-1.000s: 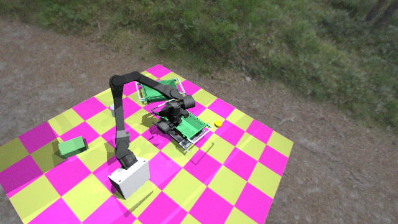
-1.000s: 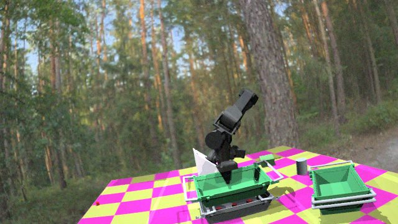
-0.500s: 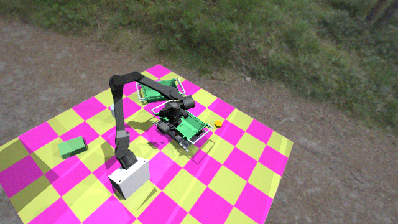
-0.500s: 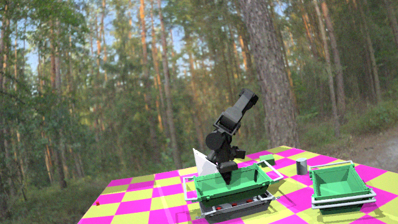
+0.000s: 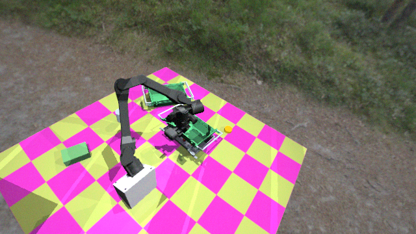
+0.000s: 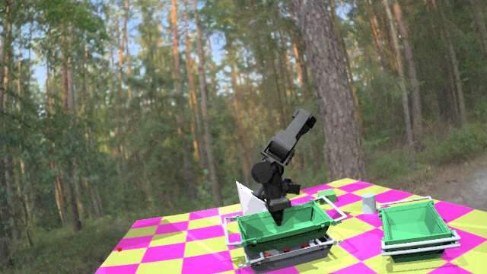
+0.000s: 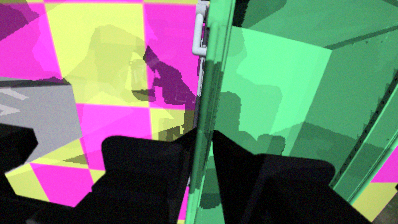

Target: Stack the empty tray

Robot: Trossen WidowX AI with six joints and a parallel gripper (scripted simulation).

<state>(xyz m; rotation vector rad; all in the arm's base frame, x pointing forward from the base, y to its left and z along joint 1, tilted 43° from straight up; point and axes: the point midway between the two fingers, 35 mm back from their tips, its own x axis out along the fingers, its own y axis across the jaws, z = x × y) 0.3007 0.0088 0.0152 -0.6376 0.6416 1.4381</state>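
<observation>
The green tray is 70 mm ahead of my gripper tip and 30 mm above it. Also, from my gripper tip: green block: 430 mm behind, 330 mm to the left, 70 mm below; then grey cylinder: 390 mm to the left, 120 mm behind, 60 mm below; then yellow object: 310 mm ahead, 140 mm to the right, 80 mm below.
</observation>
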